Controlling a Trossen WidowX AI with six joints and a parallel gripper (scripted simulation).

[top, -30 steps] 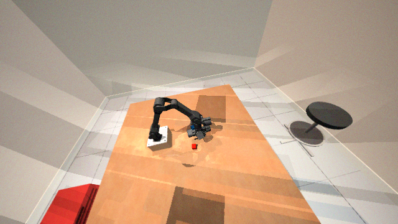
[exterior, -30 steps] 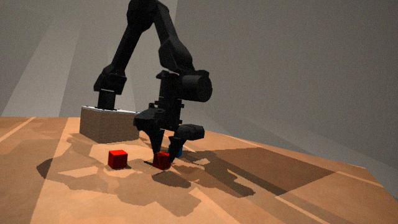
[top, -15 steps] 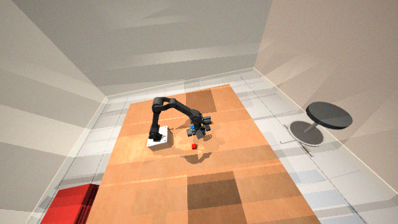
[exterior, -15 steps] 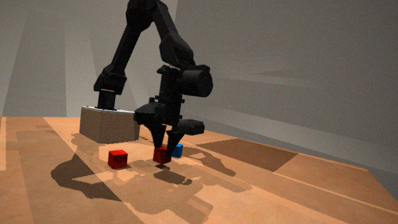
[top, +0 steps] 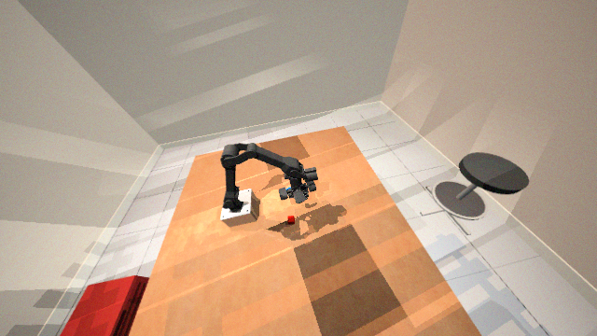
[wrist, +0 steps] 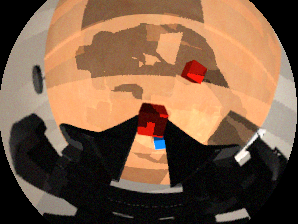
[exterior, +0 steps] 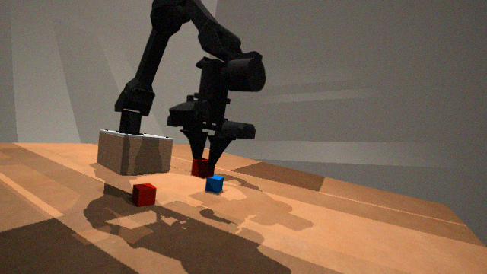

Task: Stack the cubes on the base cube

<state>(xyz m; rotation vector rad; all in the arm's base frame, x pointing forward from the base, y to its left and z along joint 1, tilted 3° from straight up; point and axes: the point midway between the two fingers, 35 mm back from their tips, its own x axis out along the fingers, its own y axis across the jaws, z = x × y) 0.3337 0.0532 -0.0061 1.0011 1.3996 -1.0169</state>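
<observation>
The blue cube lies 6 cm behind my gripper tip, 9 cm to the left of it and 6 cm below it.
</observation>
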